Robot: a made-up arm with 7 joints.
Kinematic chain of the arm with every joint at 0, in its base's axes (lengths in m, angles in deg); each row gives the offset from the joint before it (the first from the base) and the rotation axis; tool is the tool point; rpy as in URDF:
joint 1: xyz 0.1 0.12 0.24 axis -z
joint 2: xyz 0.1 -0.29 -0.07 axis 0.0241 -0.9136 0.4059
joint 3: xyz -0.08 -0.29 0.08 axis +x
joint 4: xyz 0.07 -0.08 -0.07 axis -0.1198 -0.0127 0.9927
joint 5: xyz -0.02 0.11 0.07 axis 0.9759 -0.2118 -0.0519
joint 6: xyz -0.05 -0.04 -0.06 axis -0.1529 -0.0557 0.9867
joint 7: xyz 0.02 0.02 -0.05 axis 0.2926 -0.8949 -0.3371
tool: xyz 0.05 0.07 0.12 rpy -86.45 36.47 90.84
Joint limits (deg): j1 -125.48..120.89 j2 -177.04..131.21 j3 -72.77..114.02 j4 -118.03..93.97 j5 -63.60..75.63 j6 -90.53..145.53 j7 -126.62..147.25
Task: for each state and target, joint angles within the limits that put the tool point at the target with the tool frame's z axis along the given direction. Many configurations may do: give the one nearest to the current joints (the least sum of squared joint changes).
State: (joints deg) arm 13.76 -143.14 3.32 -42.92 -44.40 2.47 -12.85
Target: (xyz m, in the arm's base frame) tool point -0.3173 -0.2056 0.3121 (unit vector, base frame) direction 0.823 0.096 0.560
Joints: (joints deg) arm 54.28 -125.32 -49.06 -6.62 -63.60 -15.90 -4.76
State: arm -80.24 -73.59 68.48 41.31 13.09 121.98 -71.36
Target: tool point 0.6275 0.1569 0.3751 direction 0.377 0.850 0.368
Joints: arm -115.31 -60.81 26.43 9.91 -4.44 143.55 -58.33
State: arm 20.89 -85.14 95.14 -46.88 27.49 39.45 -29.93
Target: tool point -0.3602 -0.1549 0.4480 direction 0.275 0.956 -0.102
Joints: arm 71.19 -70.89 78.97 -2.40 30.73 71.08 -1.80
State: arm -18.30 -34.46 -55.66 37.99 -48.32 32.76 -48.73
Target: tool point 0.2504 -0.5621 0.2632 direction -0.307 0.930 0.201
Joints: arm -24.78 -35.77 -59.00 31.14 -24.23 26.62 -85.62
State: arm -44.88 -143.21 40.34 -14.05 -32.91 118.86 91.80
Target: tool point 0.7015 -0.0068 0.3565 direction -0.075 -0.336 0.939
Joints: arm -60.13 -141.39 29.65 -33.58 -30.72 129.34 47.54
